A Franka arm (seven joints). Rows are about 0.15 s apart.
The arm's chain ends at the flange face. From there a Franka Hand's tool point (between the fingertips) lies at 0.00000 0.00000 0.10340 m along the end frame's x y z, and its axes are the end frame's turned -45 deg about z.
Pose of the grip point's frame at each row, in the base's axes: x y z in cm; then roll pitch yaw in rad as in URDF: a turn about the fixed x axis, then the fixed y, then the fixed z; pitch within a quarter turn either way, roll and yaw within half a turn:
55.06 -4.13 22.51 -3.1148 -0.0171 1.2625
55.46 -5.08 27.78 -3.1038 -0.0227 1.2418
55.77 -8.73 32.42 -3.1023 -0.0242 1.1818
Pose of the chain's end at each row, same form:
55.27 -4.38 32.84 -3.1106 0.0068 0.4774
55.75 -5.43 38.11 -3.0988 0.0107 0.4571
56.05 -9.12 42.75 -3.0967 0.0107 0.3971

